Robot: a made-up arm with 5 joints.
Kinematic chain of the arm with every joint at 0, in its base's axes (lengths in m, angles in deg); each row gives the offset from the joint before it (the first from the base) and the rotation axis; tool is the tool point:
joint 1: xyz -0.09 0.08 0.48 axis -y
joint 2: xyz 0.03 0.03 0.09 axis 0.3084 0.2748 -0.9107
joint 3: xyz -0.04 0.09 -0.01 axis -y
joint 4: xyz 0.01 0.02 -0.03 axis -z
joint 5: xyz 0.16 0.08 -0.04 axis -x
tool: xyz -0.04 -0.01 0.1
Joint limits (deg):
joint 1: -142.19..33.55
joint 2: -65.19..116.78
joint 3: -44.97..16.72
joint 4: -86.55..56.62
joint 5: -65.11..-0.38
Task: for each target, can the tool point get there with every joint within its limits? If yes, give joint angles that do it. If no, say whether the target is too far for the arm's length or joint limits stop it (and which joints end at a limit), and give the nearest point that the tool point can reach.
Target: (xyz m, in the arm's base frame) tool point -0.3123 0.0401 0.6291
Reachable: no: joint limits stop it (at a limit: joint 2, joint 3, joint 4, joint 5) | nearest point -0.2567 0.1327 0.5918 | short by 0.114 m
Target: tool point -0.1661 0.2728 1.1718
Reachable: no: too far | nearest point -0.0103 0.2342 0.7580 | short by 0.444 m
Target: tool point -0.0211 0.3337 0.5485
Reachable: yes | joints -44.96 -18.53 8.22 -31.68 -8.14
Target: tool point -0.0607 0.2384 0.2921
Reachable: yes | joints -111.91 17.96 -5.66 -0.77 -11.87
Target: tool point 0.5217 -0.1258 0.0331
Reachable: no: too far | nearest point 0.1550 0.0550 0.3010 | short by 0.489 m
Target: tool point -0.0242 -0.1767 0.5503
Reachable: no: joint limits stop it (at a limit: joint 2, joint 3, joint 5) | nearest point -0.0006 -0.0372 0.5756 | short by 0.144 m
